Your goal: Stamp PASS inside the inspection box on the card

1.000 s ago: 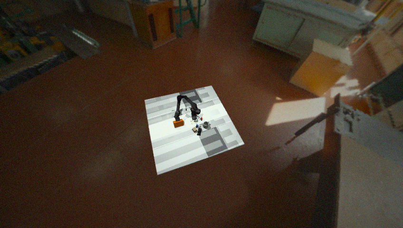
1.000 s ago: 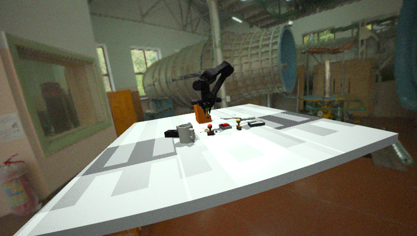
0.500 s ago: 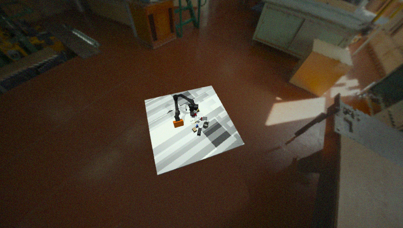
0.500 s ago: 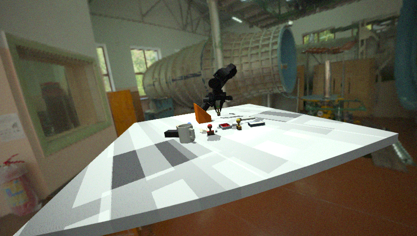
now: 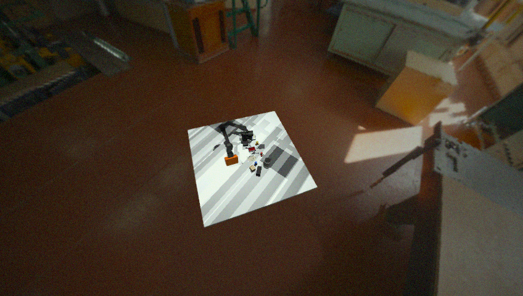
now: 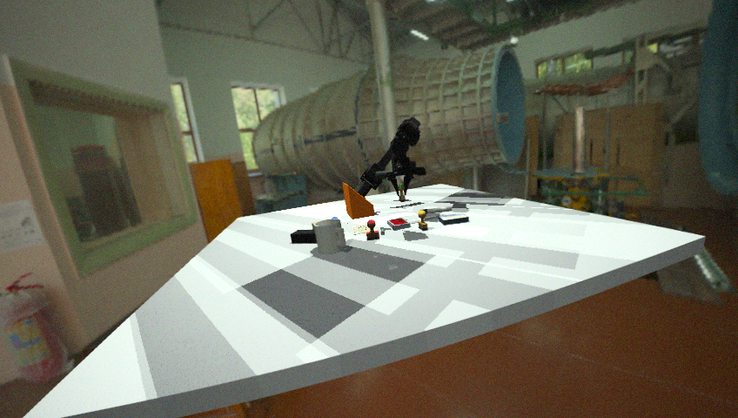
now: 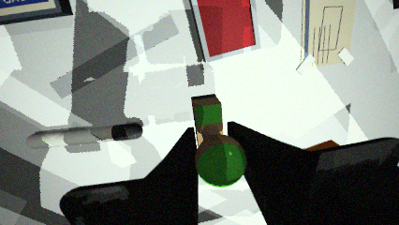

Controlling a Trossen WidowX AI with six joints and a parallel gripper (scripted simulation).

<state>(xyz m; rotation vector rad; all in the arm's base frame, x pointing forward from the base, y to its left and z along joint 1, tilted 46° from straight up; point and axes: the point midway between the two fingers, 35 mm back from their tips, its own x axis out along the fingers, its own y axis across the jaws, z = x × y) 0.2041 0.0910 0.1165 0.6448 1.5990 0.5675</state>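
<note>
My gripper tip is 12 cm to the right of the pen, 8 cm above it and 2 cm past it. The rest, counted from my gripper tip: red ink pad 9 cm below, 8 cm ahead, 4 cm to the right; then green-knobbed stamp right at my gripper tip; then yellow-knobbed stamp 16 cm ahead, 7 cm below, 2 cm to the left.
</note>
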